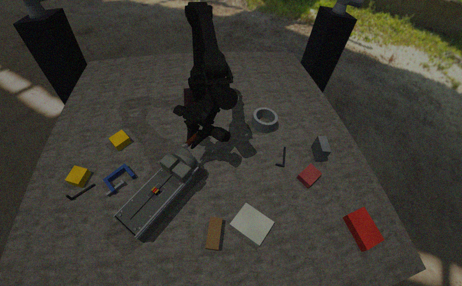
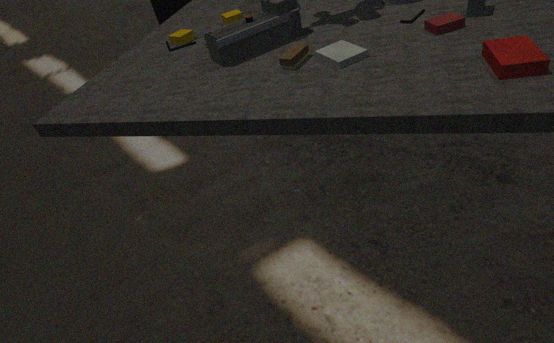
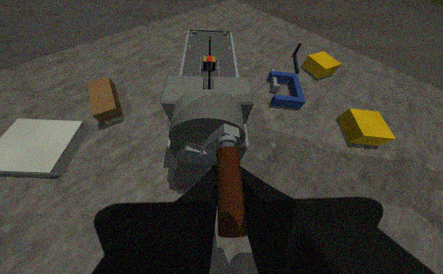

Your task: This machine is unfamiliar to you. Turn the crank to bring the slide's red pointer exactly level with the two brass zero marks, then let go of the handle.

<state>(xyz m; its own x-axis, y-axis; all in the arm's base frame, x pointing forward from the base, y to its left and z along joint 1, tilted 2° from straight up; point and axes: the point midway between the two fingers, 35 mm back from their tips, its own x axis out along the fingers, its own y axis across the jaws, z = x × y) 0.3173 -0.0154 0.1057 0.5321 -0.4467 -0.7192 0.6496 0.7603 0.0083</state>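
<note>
Right now my gripper tip is 2 cm below the brown crank handle, 1 cm to the right of it and 1 cm past it. The rest, counted from my gripper tip: white plate (23 cm ahead, 17 cm to the left, 8 cm below); then red pointer (14 cm ahead, 10 cm to the right, 1 cm below); then brown block (25 cm ahead, 8 cm below, 6 cm to the left).
</note>
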